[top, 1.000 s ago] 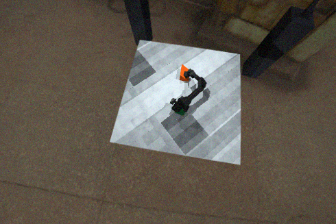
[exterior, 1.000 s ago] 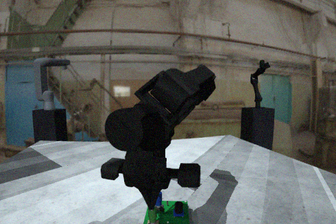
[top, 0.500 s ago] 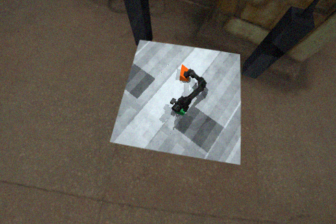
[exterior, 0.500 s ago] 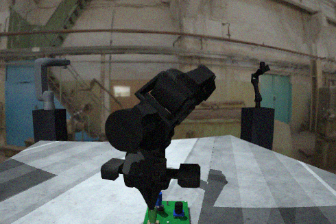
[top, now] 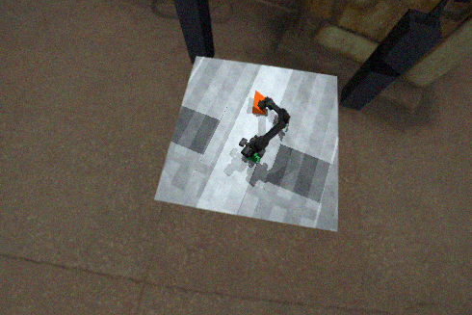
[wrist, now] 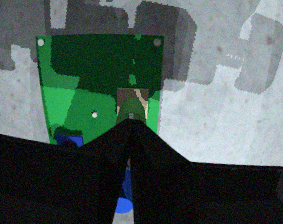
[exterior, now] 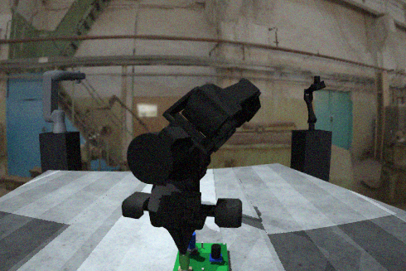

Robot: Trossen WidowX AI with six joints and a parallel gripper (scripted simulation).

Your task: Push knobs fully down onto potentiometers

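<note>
Now: gripper tip 10 mm above the green knob. The rest, counted from my gripper tip: blue knob 60 mm behind, 10 mm to the left, 10 mm below.
</note>
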